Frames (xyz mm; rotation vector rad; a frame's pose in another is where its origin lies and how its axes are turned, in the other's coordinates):
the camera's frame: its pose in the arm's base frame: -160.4 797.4 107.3 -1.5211 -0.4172 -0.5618
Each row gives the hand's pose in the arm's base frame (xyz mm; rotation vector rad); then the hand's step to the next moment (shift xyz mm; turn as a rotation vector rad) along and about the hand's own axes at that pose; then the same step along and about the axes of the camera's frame.
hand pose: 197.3 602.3 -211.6 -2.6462 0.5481 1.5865
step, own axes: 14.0 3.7 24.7 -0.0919 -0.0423 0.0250
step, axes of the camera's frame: -26.5 9.6 -4.9 -0.0099 -0.0785 0.0678
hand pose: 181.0 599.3 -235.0 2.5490 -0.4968 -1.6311
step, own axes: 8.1 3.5 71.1 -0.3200 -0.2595 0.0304
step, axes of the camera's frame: -71.3 -5.9 -4.2 0.0176 -0.2308 0.3422
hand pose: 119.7 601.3 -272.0 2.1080 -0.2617 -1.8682
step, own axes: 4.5 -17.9 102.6 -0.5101 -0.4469 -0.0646
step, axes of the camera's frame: -94.9 -42.9 -5.6 0.1127 -0.3054 0.5984
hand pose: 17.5 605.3 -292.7 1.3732 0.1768 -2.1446
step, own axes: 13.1 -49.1 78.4 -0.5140 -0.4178 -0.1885
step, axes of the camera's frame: -65.6 -66.3 -4.4 0.1747 -0.2005 0.6353
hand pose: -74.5 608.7 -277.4 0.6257 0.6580 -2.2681
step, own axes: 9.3 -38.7 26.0 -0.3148 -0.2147 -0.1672
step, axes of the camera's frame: -18.4 -43.8 1.4 0.1112 -0.0572 0.3969
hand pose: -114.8 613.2 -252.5 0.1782 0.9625 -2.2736
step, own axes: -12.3 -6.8 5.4 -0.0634 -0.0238 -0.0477
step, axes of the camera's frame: 11.5 -6.7 7.0 0.0181 0.0121 0.0799
